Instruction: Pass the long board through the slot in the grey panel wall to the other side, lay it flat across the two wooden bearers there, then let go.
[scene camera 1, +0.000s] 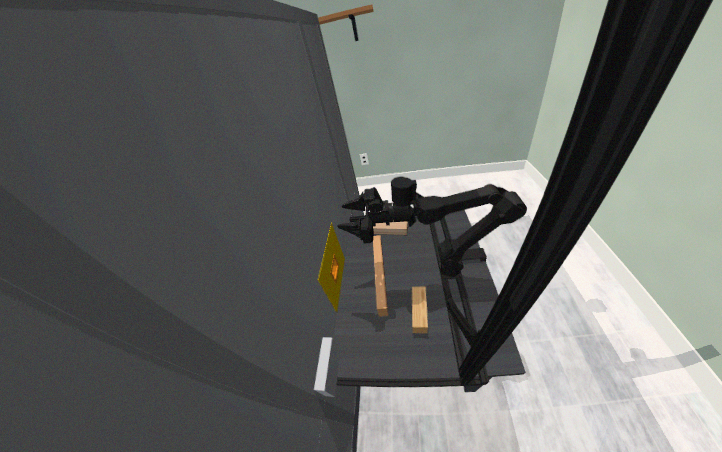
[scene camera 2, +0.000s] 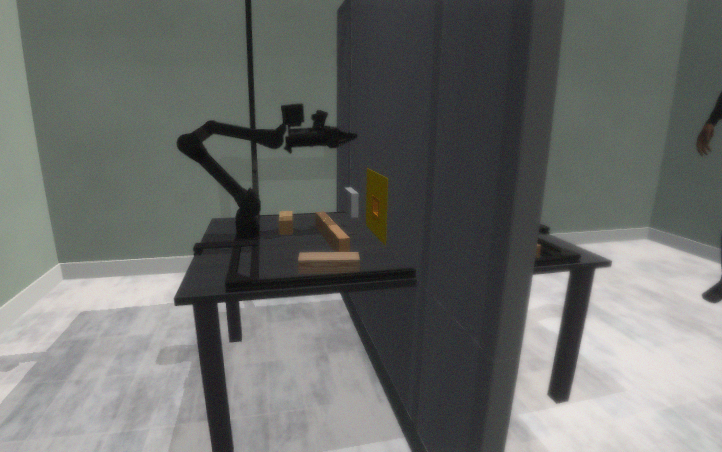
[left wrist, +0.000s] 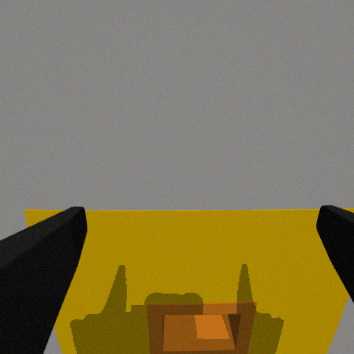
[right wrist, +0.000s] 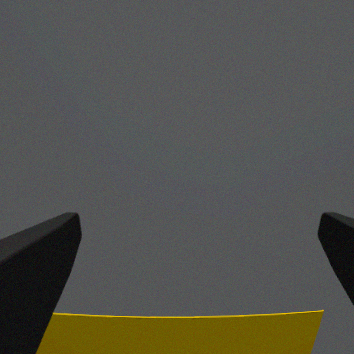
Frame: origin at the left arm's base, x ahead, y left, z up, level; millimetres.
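Seen in the pictures: left gripper, between the fingertips: (left wrist: 204, 217); right gripper, between the fingertips: (scene camera 1: 339, 215) (scene camera 2: 353, 135) (right wrist: 202, 224); right arm's base, origin of its link: (scene camera 1: 450, 271) (scene camera 2: 247, 237).
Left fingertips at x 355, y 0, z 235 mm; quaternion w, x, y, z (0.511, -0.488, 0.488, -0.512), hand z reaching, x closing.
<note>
Pixels of each thing's top centre, then the offset from my left fingertips to it. "spot": a spot on its surface instead.
- long board, centre of its top: (scene camera 2: 330, 223) (scene camera 1: 378, 267) dz -197, dx +289, dy +16 mm
- yellow plate, a spot on its surface: (left wrist: 200, 250) spot: dz -68, dx +77, dy -8 mm
- orange-lined slot, a spot on its surface: (left wrist: 155, 330) spot: dz -150, dx +76, dy +27 mm
- wooden piece, centre of its top: (scene camera 2: 518, 239) dz -210, dx -258, dy +260 mm
- white block, a spot on its surface: (scene camera 1: 322, 364) spot: dz -154, dx +141, dy -348 mm
The long board (scene camera 1: 380, 287) (scene camera 2: 335, 235) appears to lie on the right arm's table, parallel to the grey panel wall (scene camera 1: 186, 133) (scene camera 2: 468, 159). Shorter wooden blocks (scene camera 1: 419, 308) (scene camera 1: 390, 229) (scene camera 2: 286, 222) (scene camera 2: 328, 262) lie near it; I cannot tell whether they are bearers. A yellow plate (scene camera 1: 329, 250) (scene camera 2: 377, 183) (left wrist: 200, 250) (right wrist: 180, 335) surrounds the orange-lined slot (scene camera 1: 334, 268) (scene camera 2: 375, 206) (left wrist: 155, 330). My right gripper (scene camera 1: 341, 216) (scene camera 2: 355, 136) (right wrist: 202, 224) is open and empty, above the board and slot, facing the wall. My left gripper (left wrist: 204, 217) is open and empty, facing the wall's other side.
Part of a wooden piece (scene camera 2: 538, 251) shows on the table beyond the wall, mostly hidden. A white block (scene camera 1: 322, 364) (scene camera 2: 351, 202) is on the wall beside the plate. A black upright post (scene camera 1: 596, 170) (scene camera 2: 251, 106) stands behind the right arm. A person shows partly at the picture's right in scene camera 2.
</note>
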